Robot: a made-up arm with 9 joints. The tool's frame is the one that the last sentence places.
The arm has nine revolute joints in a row. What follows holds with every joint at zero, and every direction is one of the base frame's. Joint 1 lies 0.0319 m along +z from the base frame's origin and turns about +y. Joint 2 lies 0.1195 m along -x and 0.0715 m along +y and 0.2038 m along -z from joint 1 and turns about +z. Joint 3 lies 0.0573 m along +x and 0.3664 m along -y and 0.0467 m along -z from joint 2 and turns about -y. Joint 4 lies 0.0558 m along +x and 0.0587 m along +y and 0.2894 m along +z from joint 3 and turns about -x. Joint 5 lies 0.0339 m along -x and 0.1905 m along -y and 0.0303 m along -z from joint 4 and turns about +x. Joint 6 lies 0.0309 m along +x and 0.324 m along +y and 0.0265 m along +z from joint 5 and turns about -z. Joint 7 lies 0.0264 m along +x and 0.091 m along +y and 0.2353 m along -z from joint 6 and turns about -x. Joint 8 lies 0.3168 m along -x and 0.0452 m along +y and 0.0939 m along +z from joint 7 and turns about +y. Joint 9 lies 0.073 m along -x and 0.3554 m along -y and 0.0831 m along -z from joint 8 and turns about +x. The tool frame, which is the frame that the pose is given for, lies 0.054 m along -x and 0.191 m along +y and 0.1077 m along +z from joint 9; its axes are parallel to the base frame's.
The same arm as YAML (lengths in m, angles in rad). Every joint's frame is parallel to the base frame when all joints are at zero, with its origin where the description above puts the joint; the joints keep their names.
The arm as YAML. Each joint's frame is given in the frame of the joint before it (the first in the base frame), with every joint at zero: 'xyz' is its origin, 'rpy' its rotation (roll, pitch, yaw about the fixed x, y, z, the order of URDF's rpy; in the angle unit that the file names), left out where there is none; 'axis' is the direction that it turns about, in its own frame. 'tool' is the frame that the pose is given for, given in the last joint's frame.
units:
  length: m
  angle: rad
joints:
  - name: joint 1
    type: revolute
    origin:
      xyz: [0.0, 0.0, 0.0319]
    axis: "+y"
  - name: joint 2
    type: revolute
    origin:
      xyz: [-0.1195, 0.0715, -0.2038]
    axis: "+z"
  - name: joint 3
    type: revolute
    origin:
      xyz: [0.0573, -0.3664, -0.0467]
    axis: "-y"
  - name: joint 4
    type: revolute
    origin:
      xyz: [0.0558, 0.0587, 0.2894]
    axis: "-x"
  - name: joint 5
    type: revolute
    origin:
      xyz: [-0.0339, -0.1905, -0.0303]
    axis: "+x"
  - name: joint 6
    type: revolute
    origin:
      xyz: [0.0309, 0.324, 0.0265]
    axis: "-z"
  - name: joint 7
    type: revolute
    origin:
      xyz: [0.0264, 0.091, -0.2353]
    axis: "-x"
  - name: joint 8
    type: revolute
    origin:
      xyz: [-0.3168, 0.0452, 0.0939]
    axis: "+y"
  - name: joint 9
    type: revolute
    origin:
      xyz: [-0.073, -0.3554, -0.0831]
    axis: "+x"
tool:
  origin:
    xyz: [-0.054, 0.191, 0.1077]

